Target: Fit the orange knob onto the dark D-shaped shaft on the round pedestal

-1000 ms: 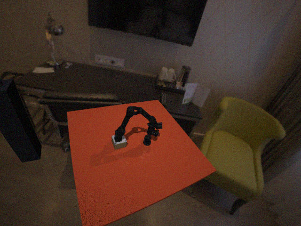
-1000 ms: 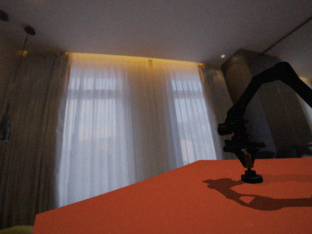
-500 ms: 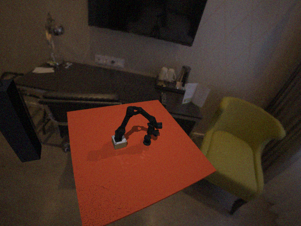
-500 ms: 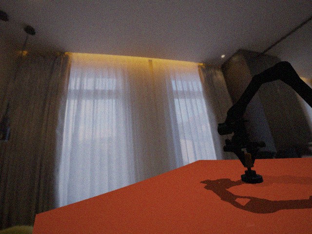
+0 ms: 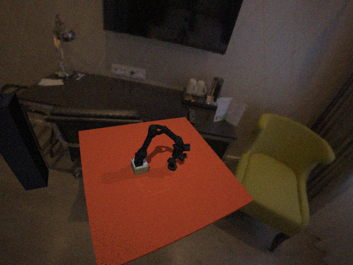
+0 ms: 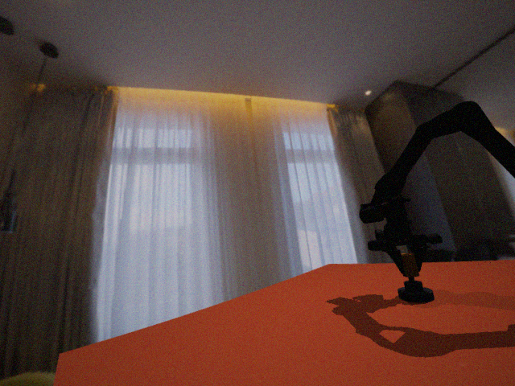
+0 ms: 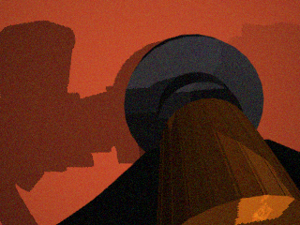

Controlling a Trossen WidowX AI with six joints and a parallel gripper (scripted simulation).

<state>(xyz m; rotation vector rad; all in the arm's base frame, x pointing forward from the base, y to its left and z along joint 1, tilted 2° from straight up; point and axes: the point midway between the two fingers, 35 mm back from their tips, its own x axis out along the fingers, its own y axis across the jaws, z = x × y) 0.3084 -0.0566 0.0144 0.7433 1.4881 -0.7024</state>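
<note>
My gripper tip is 2 cm below the orange knob. From my gripper tip the other things lie so: round dark pedestal 4 cm below.
</note>
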